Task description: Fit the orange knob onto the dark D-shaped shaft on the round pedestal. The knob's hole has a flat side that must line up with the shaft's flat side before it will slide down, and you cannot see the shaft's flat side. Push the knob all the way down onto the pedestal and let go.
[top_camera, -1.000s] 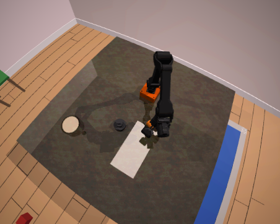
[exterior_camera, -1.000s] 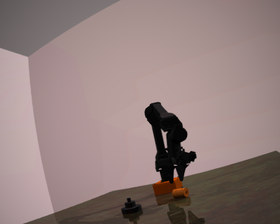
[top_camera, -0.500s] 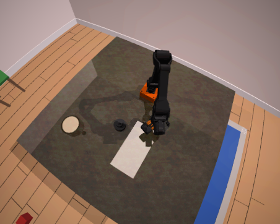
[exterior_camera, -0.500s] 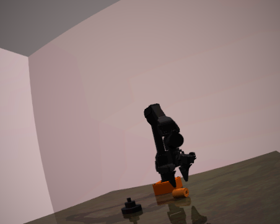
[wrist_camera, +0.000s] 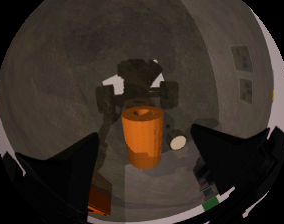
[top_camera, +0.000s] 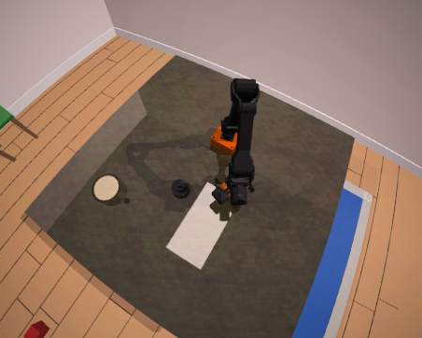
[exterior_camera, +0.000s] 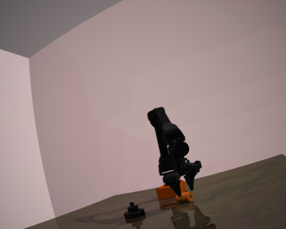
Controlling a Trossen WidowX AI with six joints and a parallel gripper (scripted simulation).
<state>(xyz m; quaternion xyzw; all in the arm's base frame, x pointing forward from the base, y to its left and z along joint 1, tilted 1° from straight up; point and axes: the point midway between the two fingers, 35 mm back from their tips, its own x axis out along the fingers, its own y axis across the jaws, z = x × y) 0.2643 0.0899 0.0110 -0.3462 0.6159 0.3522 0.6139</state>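
The orange knob is 20 mm below my gripper tip, 10 mm to the right of it and 10 mm behind it. Round my gripper tip: dark round pedestal 220 mm to the right, 60 mm ahead, 10 mm below.
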